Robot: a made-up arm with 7 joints. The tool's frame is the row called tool. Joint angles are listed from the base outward.
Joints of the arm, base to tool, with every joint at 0 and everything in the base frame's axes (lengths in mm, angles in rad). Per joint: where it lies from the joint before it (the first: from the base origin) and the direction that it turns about. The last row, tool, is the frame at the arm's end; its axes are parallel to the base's.
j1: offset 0.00 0.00 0.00 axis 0 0.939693 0.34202
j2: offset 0.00 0.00 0.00 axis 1 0 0
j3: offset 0.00 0.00 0.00 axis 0 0 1
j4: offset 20.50 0.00 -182.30 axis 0 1 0
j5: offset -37.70 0.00 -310.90 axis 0 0 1
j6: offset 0.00 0.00 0.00 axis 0 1 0
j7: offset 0.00 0.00 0.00 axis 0 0 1
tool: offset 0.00 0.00 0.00
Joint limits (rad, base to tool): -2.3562..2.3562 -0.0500..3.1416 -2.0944..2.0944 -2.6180..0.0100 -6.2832..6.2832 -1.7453..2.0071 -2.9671..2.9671
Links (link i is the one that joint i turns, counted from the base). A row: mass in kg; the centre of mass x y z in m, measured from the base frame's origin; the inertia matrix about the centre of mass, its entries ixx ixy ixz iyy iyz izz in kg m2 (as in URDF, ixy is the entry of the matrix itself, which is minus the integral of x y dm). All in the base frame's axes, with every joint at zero. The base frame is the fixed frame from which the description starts. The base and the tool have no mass.
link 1: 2.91; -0.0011 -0.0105 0.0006; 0.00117 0 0 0.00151 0.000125 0.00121
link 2: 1.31; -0.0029 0.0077 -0.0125; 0.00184 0 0 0.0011 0 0.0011
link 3: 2.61; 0.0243 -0.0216 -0.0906; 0.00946 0 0.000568 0.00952 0 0.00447
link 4: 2.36; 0.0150 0.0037 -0.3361; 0.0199 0 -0.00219 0.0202 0 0.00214
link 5: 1.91; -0.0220 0.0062 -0.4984; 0.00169 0 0 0.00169 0 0.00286
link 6: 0.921; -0.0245 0.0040 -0.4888; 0.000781 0 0 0.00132 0 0.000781
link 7: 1.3; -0.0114 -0.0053 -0.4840; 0.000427 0 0 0.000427 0 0.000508
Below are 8 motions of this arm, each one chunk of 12 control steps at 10 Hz.
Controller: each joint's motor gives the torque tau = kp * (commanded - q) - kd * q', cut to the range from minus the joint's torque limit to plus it. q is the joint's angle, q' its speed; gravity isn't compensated. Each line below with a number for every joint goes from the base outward.
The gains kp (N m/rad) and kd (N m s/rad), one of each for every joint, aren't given. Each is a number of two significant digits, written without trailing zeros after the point. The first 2 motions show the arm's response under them.
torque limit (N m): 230 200 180 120 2.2 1.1 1
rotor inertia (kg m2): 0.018 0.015 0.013 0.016 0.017 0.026 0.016
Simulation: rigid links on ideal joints. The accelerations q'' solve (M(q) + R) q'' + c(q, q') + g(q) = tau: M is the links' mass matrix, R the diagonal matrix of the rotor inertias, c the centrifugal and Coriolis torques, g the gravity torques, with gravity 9.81 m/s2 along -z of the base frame. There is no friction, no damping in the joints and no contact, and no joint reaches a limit. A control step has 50 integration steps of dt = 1/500 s. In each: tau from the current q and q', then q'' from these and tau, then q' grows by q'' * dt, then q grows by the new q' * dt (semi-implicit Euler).
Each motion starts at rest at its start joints. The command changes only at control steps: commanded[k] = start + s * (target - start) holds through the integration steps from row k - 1 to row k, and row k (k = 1, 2, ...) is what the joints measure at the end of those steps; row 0 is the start. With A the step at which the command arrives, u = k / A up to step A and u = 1 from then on. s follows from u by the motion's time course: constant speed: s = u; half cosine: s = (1 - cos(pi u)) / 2; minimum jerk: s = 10 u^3 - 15 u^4 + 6 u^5; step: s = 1 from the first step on.
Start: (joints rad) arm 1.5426 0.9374 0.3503 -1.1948 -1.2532 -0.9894 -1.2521
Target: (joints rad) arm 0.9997 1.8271 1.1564 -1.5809 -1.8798 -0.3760 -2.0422
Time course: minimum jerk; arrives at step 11
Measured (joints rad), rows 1 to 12:
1: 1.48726 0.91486 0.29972 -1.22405 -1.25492 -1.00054 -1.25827
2: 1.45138 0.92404 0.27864 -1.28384 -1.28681 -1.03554 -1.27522
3: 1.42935 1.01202 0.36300 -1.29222 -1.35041 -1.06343 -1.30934
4: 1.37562 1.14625 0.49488 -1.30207 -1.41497 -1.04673 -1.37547
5: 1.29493 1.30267 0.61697 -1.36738 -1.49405 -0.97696 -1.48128
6: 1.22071 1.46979 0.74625 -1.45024 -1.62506 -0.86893 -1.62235
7: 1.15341 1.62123 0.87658 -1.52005 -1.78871 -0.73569 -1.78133
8: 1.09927 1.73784 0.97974 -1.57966 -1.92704 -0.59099 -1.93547
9: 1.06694 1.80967 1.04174 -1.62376 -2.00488 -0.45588 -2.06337
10: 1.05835 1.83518 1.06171 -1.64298 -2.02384 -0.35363 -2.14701
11: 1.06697 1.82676 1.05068 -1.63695 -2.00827 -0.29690 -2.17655
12: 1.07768 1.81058 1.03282 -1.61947 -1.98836 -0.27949 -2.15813
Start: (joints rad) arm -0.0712 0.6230 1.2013 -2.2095 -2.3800 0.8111 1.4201
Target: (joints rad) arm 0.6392 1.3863 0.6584 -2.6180 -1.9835 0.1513 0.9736
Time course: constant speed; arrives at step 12
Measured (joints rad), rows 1 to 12:
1: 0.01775 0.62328 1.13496 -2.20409 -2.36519 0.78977 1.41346
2: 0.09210 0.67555 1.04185 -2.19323 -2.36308 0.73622 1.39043
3: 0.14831 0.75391 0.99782 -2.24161 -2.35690 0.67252 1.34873
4: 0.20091 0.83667 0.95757 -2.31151 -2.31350 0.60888 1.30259
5: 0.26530 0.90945 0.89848 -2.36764 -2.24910 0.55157 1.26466
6: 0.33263 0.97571 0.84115 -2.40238 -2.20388 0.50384 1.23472
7: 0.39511 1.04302 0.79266 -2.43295 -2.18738 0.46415 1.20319
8: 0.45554 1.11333 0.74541 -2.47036 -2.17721 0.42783 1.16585
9: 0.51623 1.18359 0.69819 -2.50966 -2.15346 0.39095 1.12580
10: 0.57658 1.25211 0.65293 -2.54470 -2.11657 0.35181 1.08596
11: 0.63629 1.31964 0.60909 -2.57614 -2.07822 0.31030 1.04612
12: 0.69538 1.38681 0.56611 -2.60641 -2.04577 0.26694 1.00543
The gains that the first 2 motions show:
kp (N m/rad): 220 220 150 120 2.6 1.5 1
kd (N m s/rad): 4.9 5.9 4.5 6.3 0.12 0.17 0.093
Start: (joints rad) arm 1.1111 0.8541 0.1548 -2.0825 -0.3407 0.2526 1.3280
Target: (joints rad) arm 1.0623 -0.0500 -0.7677 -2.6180 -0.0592 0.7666 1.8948
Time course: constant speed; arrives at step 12
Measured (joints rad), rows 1 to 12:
1: 1.09673 0.76242 0.03301 -2.06801 -0.32570 0.25518 1.34179
2: 1.12968 0.67676 -0.09934 -2.07127 -0.25463 0.27120 1.35971
3: 1.11429 0.60987 -0.14551 -2.10036 -0.16615 0.29856 1.39152
4: 1.08715 0.54058 -0.18653 -2.16347 -0.13134 0.33567 1.45592
5: 1.08718 0.46730 -0.26696 -2.21170 -0.14885 0.38089 1.53708
6: 1.09352 0.39796 -0.33918 -2.23547 -0.14832 0.42608 1.61354
7: 1.09011 0.32743 -0.39899 -2.26807 -0.10502 0.46539 1.68288
8: 1.08373 0.25441 -0.46769 -2.31390 -0.05303 0.50057 1.74625
9: 1.08059 0.18234 -0.53698 -2.35930 -0.02079 0.53547 1.80287
10: 1.07957 0.11069 -0.60280 -2.40153 -0.00670 0.57186 1.85532
11: 1.07770 0.03814 -0.67112 -2.44511 0.00522 0.61013 1.90654
12: 1.07517 -0.03552 -0.74110 -2.49250 0.02463 0.65057 1.95707

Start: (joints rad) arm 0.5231 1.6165 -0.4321 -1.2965 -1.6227 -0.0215 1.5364
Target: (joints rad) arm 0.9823 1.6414 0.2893 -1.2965 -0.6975 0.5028 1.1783
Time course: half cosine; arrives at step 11
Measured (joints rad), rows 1 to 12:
1: 0.53799 1.55858 -0.45012 -1.31921 -1.62273 -0.01445 1.53215
2: 0.60025 1.51580 -0.46856 -1.35317 -1.62140 0.01912 1.51858
3: 0.65243 1.52196 -0.41343 -1.34373 -1.59189 0.08292 1.48297
4: 0.68391 1.55502 -0.29269 -1.32577 -1.47895 0.16102 1.42698
5: 0.72786 1.58022 -0.16780 -1.32803 -1.28905 0.23774 1.36850
6: 0.79946 1.58160 -0.07537 -1.33674 -1.09974 0.31261 1.31745
7: 0.87864 1.57225 -0.00311 -1.33683 -0.97118 0.39165 1.26464
8: 0.93903 1.57255 0.07280 -1.33259 -0.89347 0.47249 1.20316
9: 0.97402 1.58616 0.14988 -1.33383 -0.82710 0.54420 1.14436
10: 0.99330 1.59998 0.20419 -1.34107 -0.76033 0.59631 1.10631
11: 1.00326 1.60203 0.21815 -1.34700 -0.71816 0.62386 1.09553
12: 1.01014 1.59417 0.20722 -1.34731 -0.72079 0.62955 1.10199

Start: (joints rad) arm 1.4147 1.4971 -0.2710 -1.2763 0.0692 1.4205 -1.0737
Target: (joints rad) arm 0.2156 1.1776 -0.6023 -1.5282 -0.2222 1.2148 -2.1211
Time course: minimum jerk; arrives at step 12
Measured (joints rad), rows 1 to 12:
1: 1.37093 1.46244 -0.27766 -1.32089 0.06312 1.43989 -1.05724
2: 1.32089 1.43892 -0.29162 -1.37626 0.05172 1.48735 -1.02261
3: 1.24642 1.41742 -0.31616 -1.37588 0.03057 1.52810 -1.01601
4: 1.12522 1.37882 -0.35688 -1.37430 0.00176 1.53764 -1.07213
5: 0.96132 1.32200 -0.41118 -1.39914 -0.03511 1.51554 -1.19422
6: 0.77911 1.26274 -0.46980 -1.43338 -0.07989 1.47401 -1.36273
7: 0.60279 1.21392 -0.52406 -1.46015 -0.12827 1.42345 -1.55250
8: 0.45070 1.17675 -0.57135 -1.47876 -0.17230 1.36943 -1.74048
9: 0.33690 1.14903 -0.61127 -1.49363 -0.20480 1.31721 -1.90516
10: 0.26921 1.13192 -0.64100 -1.50381 -0.22303 1.27363 -2.02746
11: 0.24529 1.12664 -0.65795 -1.50517 -0.22783 1.24385 -2.09585
12: 0.24941 1.12918 -0.66487 -1.49768 -0.22186 1.22777 -2.11154

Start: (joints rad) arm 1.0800 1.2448 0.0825 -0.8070 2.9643 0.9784 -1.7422
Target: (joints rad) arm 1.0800 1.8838 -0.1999 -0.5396 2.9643 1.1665 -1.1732
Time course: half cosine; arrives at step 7
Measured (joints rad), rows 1 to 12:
1: 1.04624 1.21963 0.03100 -0.84241 2.96399 0.97499 -1.73644
2: 1.04270 1.25964 -0.04317 -0.87298 2.98504 0.95279 -1.72207
3: 1.06241 1.40666 -0.08091 -0.81281 3.00072 0.93142 -1.67484
4: 1.06813 1.58899 -0.11095 -0.72369 2.98387 0.94540 -1.56540
5: 1.06238 1.74056 -0.14742 -0.68026 2.95939 0.99320 -1.40535
6: 1.06722 1.82951 -0.18222 -0.66351 2.95772 1.04894 -1.24321
7: 1.07551 1.84585 -0.20341 -0.65449 2.97074 1.09369 -1.13037
8: 1.08165 1.82172 -0.21597 -0.65912 2.98454 1.11845 -1.09081
9: 1.08450 1.80420 -0.22507 -0.66838 2.99313 1.12250 -1.11128
10: 1.08210 1.80954 -0.22242 -0.67006 2.99297 1.11245 -1.15768
11: 1.07859 1.82446 -0.21461 -0.66563 2.98720 1.09782 -1.19821
12: 1.07806 1.82999 -0.21168 -0.66218 2.98199 1.08584 -1.21712

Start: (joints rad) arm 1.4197 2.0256 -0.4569 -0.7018 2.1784 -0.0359 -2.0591
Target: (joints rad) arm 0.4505 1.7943 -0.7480 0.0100 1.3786 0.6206 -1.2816
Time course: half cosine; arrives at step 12
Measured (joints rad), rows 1 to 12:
1: 1.39318 2.01009 -0.43002 -0.77807 2.18901 -0.04275 -2.04703
2: 1.34532 1.97147 -0.44629 -0.81135 2.25428 -0.06135 -1.99351
3: 1.27454 1.93191 -0.48858 -0.74971 2.26147 -0.07160 -1.92100
4: 1.17008 1.90835 -0.51907 -0.66692 2.14389 -0.04918 -1.84994
5: 1.04785 1.88560 -0.54973 -0.58083 1.97564 0.01853 -1.77056
6: 0.92431 1.84256 -0.59429 -0.48456 1.83136 0.12542 -1.67583
7: 0.80033 1.78681 -0.64032 -0.39305 1.72406 0.24798 -1.57460
8: 0.68057 1.73905 -0.67788 -0.31480 1.63981 0.36192 -1.47576
9: 0.57814 1.70686 -0.70792 -0.24259 1.56138 0.45589 -1.38465
10: 0.50173 1.68759 -0.73060 -0.17757 1.48347 0.52814 -1.30891
11: 0.45452 1.67701 -0.74470 -0.13088 1.42003 0.57942 -1.25645
12: 0.43884 1.67253 -0.74973 -0.11090 1.39074 0.60955 -1.23153

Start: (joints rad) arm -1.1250 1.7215 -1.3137 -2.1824 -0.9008 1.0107 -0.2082
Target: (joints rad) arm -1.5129 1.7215 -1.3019 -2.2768 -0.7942 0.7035 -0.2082
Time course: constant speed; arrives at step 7
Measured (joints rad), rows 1 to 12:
1: -1.12214 1.69252 -1.38922 -2.19151 -0.90816 1.01362 -0.20668
2: -1.14010 1.68480 -1.44675 -2.22103 -0.90916 1.02059 -0.19410
3: -1.22326 1.69124 -1.41122 -2.23173 -0.89148 1.01226 -0.17918
4: -1.30483 1.69823 -1.36978 -2.24401 -0.86854 0.97627 -0.17377
5: -1.34926 1.69573 -1.38064 -2.26893 -0.85109 0.91845 -0.17749
6: -1.38889 1.69294 -1.40284 -2.29171 -0.83650 0.85771 -0.18127
7: -1.44942 1.69593 -1.39604 -2.30605 -0.82004 0.80503 -0.18143
8: -1.46226 1.69649 -1.37550 -2.31209 -0.81436 0.76676 -0.17951
9: -1.44811 1.69631 -1.39398 -2.31197 -0.81977 0.75084 -0.17681
10: -1.43983 1.69722 -1.40720 -2.30766 -0.82273 0.75622 -0.17489
11: -1.44614 1.69807 -1.39919 -2.30545 -0.82063 0.77139 -0.17537
12: -1.45116 1.69747 -1.39143 -2.30749 -0.81951 0.78427 -0.17756

